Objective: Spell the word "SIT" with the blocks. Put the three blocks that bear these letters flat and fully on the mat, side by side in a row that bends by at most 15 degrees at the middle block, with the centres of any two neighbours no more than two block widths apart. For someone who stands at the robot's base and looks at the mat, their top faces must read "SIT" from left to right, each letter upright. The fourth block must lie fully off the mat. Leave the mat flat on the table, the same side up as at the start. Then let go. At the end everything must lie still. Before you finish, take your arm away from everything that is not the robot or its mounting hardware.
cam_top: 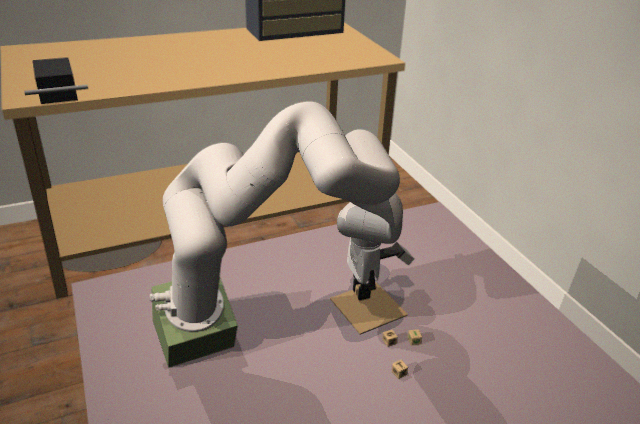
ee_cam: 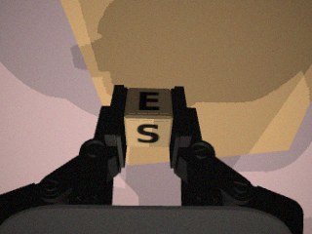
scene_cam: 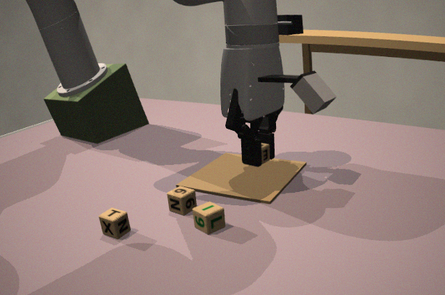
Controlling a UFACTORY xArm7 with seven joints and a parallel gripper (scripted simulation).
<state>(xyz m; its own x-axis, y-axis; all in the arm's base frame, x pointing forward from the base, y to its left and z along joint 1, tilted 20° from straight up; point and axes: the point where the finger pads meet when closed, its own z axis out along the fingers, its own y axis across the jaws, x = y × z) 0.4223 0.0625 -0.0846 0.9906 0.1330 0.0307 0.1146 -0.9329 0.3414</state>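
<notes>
Right now the tan mat is 10 mm ahead of my hand, 40 mm to the right of it and 30 mm below it. Also, from my hand: wooden block (10 mm ahead, 250 mm to the right, 20 mm below).
</notes>
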